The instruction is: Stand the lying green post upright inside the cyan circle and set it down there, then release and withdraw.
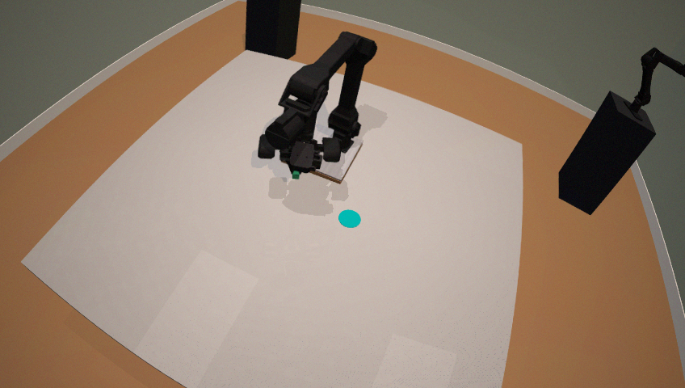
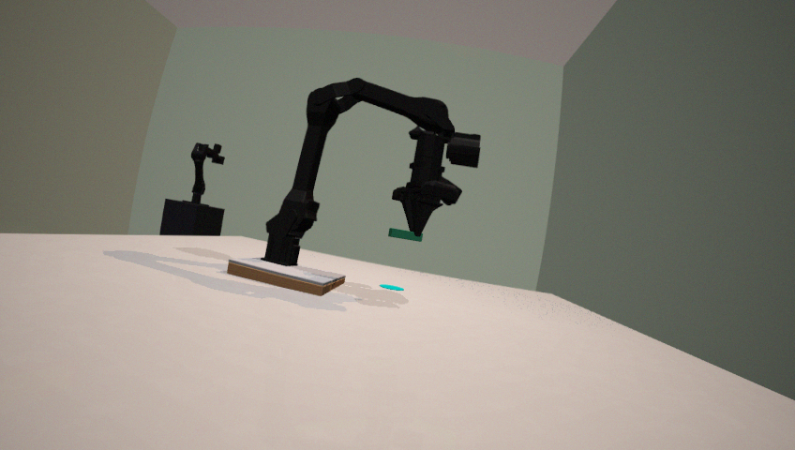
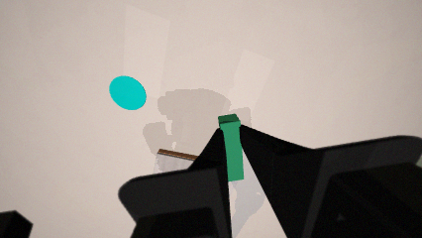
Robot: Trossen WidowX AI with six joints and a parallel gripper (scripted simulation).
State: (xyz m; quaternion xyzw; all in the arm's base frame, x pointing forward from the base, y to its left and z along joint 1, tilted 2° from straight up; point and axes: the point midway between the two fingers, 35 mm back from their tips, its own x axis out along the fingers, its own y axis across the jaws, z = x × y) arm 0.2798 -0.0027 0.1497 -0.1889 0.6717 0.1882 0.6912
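Now: gripper tip 50 mm past the cyan circle, 140 mm to the right of it and 130 mm above it. The rest, counted from my gripper tip: green post (20 mm behind, 10 mm to the right).
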